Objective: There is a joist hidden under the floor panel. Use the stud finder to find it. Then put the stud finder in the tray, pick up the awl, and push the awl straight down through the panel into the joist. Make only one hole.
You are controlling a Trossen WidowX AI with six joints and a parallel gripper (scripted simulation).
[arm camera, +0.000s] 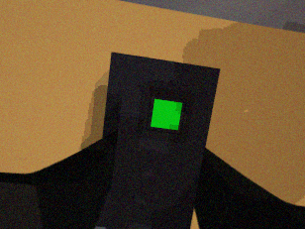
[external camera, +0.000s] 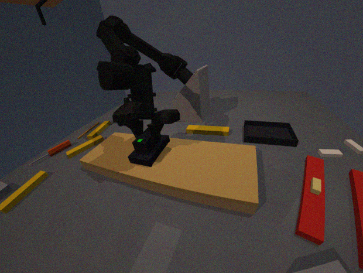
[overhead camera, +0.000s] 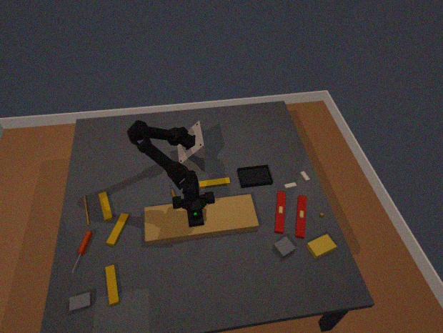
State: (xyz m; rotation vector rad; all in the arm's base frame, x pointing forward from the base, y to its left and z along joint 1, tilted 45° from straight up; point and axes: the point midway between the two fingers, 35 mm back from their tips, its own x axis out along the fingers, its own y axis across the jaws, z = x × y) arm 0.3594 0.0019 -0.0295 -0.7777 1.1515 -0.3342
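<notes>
Now: gripper tip 310 mm to the right of the black tray, 260 mm past it and 50 mm above it. The rest, counted from my gripper tip: stud finder: 20 mm above, 10 mm ahead; then square indicator light: 30 mm above, 20 mm ahead; then awl: 170 mm behind, 120 mm to the right, 60 mm below.
</notes>
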